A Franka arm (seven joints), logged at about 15 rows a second.
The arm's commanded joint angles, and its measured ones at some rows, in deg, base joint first. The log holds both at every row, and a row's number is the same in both.
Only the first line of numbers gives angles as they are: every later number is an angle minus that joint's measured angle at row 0.
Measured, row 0:
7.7, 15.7, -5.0, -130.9, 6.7, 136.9, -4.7
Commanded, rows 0 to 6:
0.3, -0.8, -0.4, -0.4, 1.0, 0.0, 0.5
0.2, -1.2, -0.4, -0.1, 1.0, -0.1, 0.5
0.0, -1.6, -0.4, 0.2, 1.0, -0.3, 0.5
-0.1, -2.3, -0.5, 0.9, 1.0, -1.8, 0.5
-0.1, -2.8, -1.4, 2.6, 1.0, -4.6, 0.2
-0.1, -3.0, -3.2, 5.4, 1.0, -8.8, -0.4
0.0, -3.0, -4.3, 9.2, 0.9, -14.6, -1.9
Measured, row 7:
0.0, -1.1, -1.9, 4.2, 0.0, -6.2, -0.1
